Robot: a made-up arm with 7 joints.
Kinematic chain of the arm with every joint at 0, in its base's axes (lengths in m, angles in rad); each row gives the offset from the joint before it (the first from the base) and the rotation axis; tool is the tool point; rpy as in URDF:
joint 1: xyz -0.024 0.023 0.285 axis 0 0.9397 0.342
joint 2: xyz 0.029 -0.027 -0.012 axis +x
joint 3: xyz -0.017 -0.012 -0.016 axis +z
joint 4: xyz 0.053 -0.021 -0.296 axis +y
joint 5: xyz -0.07 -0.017 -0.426 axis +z
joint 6: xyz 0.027 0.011 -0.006 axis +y
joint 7: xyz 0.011 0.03 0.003 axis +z
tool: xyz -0.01 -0.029 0.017 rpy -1.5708 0 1.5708
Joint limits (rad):
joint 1: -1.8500..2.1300
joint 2: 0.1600..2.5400
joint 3: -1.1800..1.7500
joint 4: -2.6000..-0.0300
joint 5: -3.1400..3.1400
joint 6: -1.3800..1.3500
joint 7: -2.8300..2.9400
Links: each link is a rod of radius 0.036 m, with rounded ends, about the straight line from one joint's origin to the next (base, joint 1, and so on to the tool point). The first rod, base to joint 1, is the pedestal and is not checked.
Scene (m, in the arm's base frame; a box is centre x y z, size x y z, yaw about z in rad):
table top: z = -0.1
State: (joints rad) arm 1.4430 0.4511 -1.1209 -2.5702 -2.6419 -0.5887 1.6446
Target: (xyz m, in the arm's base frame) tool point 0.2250 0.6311 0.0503
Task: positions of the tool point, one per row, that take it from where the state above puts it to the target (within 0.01 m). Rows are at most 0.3 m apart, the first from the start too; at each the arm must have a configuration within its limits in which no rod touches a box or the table.
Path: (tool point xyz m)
1: -0.2598 -0.3114 0.0314
2: -0.4412 -0.2448 0.0503
3: -0.5893 -0.1150 0.1234
4: -0.6684 0.0614 0.2367
5: -0.6556 0.2580 0.3654
6: -0.5465 0.4425 0.4808
7: -0.4105 0.5897 0.3543
8: -0.1965 0.6808 0.2494
9: 0.0655 0.6829 0.1853
10: 0.3255 0.5795 0.1690
11: 0.2640 0.6209 0.2119
12: 0.2113 0.6481 0.1969
13: 0.1931 0.6545 0.1353
14: 0.2250 0.6311 0.0503

